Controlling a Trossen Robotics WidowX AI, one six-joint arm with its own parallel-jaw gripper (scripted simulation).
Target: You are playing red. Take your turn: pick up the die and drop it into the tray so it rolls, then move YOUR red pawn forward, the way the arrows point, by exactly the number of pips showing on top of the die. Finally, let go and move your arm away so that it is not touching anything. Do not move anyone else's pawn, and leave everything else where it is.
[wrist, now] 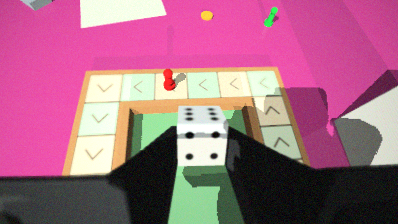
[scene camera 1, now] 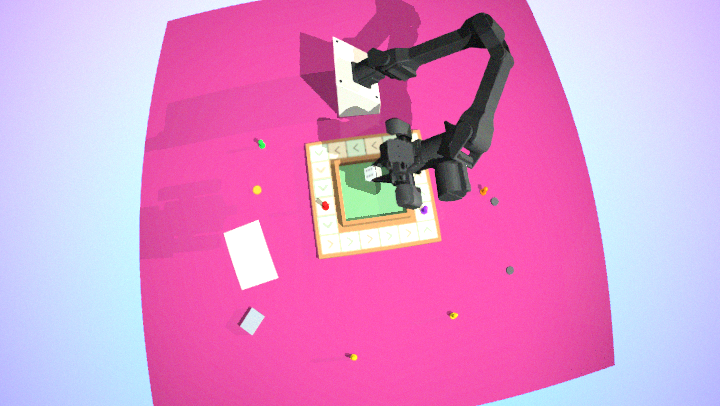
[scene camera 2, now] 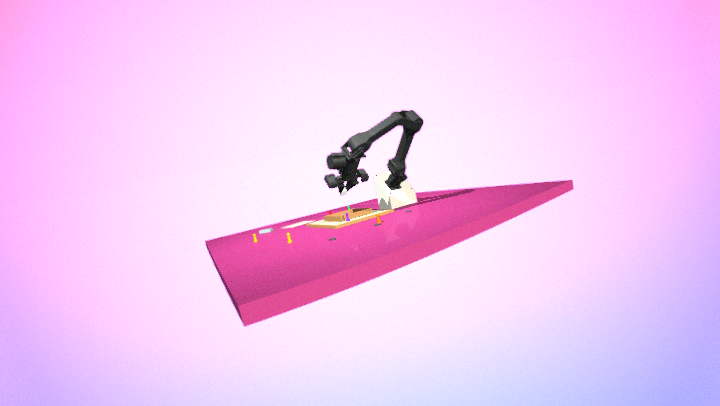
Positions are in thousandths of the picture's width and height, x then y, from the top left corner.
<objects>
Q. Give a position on a white die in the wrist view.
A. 509,587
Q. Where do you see a green tray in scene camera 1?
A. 505,491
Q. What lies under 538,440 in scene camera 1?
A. My gripper.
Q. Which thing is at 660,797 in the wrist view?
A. My gripper.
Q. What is my gripper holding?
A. A white die.
</objects>
